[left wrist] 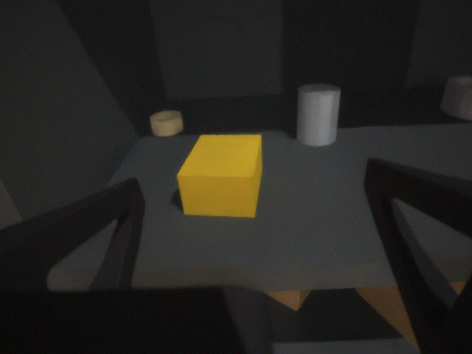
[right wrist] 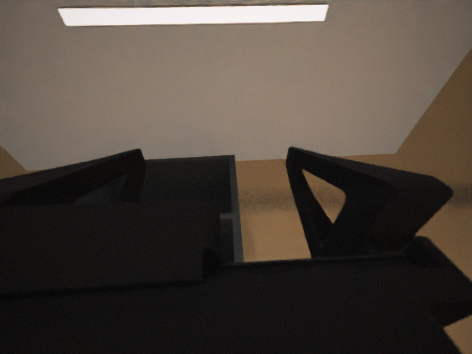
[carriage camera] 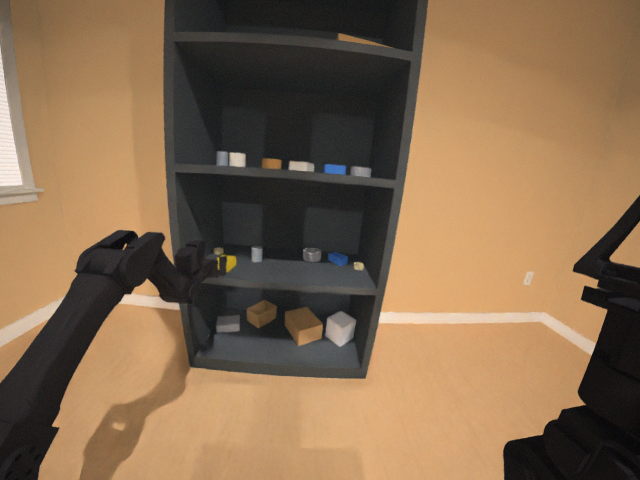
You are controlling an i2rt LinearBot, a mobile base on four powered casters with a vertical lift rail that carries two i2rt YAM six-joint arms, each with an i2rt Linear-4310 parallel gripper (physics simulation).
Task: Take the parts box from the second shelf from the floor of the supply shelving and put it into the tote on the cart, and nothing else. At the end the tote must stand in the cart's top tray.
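Frame: origin at the left arm's base, x left, y back, z up, level; metres.
Where they show: left gripper, between the fingertips: point(left wrist: 251, 181) point(carriage camera: 214, 257); right gripper, between the fingertips: point(right wrist: 217, 156).
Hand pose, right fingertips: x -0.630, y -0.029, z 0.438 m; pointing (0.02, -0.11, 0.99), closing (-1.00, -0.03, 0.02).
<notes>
Things, the pixels of their top centre, and the offset from my right fingertips. Level surfaces: height alone.
- yellow box, centre of its top: point(left wrist: 223, 153) point(carriage camera: 224, 258) dx +0.665, dy -0.841, dz -0.419 m
- second shelf, height of its surface: dz -0.464 m
- tan ring, centre of its top: point(left wrist: 165, 115) point(carriage camera: 218, 248) dx +0.766, dy -1.024, dz -0.439 m
- grey cylinder, centre of its top: point(left wrist: 319, 89) point(carriage camera: 256, 247) dx +0.541, dy -0.961, dz -0.394 m
- grey ring, centre of its top: point(carriage camera: 312, 250) dx +0.253, dy -1.035, dz -0.416 m
- blue block, centre of its top: point(carriage camera: 338, 255) dx +0.112, dy -1.009, dz -0.424 m
A yellow box point(carriage camera: 227, 262) point(left wrist: 222, 172) sits near the left end of the second shelf point(carriage camera: 294, 273) point(left wrist: 310, 215) of the dark supply shelving point(carriage camera: 409, 113). It is the one closed box-shaped yellow thing there. My left gripper point(carriage camera: 209, 259) point(left wrist: 251, 181) is open and empty at this shelf's front edge. In the left wrist view the box lies ahead, between the fingers' lines but closer to the left finger. The left gripper partly covers the box in the carriage camera. My right gripper point(carriage camera: 594, 280) point(right wrist: 217, 156) is open, raised and far from the shelving. The cart and tote do not show.
On the same shelf stand a tan ring point(carriage camera: 218, 251) point(left wrist: 166, 123), a grey cylinder point(carriage camera: 256, 254) point(left wrist: 318, 115), a grey ring point(carriage camera: 311, 254) point(left wrist: 459, 97) and a blue block point(carriage camera: 338, 258). Brown boxes point(carriage camera: 303, 325) lie below. The shelving's side wall point(left wrist: 45, 100) rises at the left.
</notes>
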